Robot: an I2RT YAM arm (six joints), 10 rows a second.
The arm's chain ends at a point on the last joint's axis. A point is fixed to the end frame.
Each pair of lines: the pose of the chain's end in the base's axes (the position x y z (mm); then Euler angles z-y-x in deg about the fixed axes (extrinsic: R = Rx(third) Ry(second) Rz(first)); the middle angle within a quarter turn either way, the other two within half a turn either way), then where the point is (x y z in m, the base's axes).
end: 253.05, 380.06, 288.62, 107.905, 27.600, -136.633
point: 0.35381 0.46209 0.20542
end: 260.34, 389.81, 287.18, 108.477, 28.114, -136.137
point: 0.36216 0.47167 0.20512
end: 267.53, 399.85, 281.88, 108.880, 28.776, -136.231
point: 0.37070 0.48057 0.20037
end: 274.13, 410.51, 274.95, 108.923, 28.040, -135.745
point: 0.37582 0.49282 0.19317
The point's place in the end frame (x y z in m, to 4 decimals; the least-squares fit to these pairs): -0.0132 -0.0327 0.1502
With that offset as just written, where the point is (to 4 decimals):
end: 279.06, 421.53, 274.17, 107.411, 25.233, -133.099
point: 0.3749 0.5117 0.1936
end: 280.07, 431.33, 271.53, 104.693, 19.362, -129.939
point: 0.3629 0.5340 0.1914
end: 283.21, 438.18, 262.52, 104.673, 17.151, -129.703
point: 0.3609 0.5435 0.1809
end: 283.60, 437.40, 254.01, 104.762, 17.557, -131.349
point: 0.3623 0.5399 0.1697
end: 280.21, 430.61, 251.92, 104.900, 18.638, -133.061
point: 0.3614 0.5294 0.1656
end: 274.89, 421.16, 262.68, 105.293, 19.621, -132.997
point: 0.3583 0.5188 0.1772
